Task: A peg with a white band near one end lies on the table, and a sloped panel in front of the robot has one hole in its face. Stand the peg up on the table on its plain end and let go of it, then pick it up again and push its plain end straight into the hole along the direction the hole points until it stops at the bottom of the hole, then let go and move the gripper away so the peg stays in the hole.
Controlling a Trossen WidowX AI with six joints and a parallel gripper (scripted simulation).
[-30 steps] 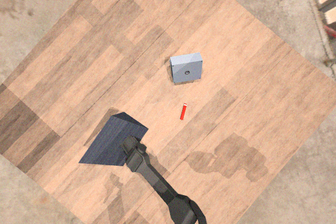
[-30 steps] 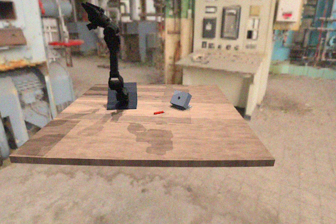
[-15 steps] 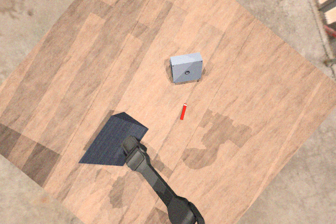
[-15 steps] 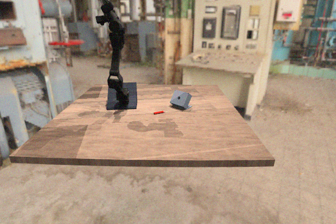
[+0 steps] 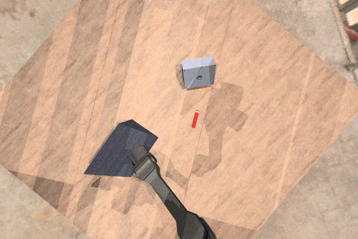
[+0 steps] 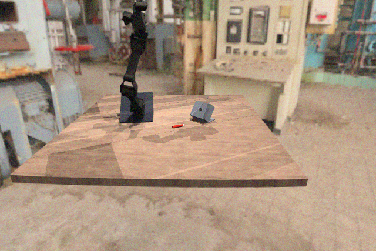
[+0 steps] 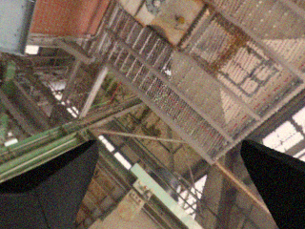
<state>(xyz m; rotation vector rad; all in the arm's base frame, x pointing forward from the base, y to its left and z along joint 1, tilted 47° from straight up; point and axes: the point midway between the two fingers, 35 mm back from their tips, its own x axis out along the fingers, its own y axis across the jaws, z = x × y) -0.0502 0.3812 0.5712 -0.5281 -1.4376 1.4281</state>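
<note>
Right now my gripper tip is 740 mm above the red peg, 230 mm short of it and 60 mm to the right of it. The rest, counted from my gripper tip: sloped grey-blue panel 690 mm below, 360 mm ahead, 190 mm to the left.
</note>
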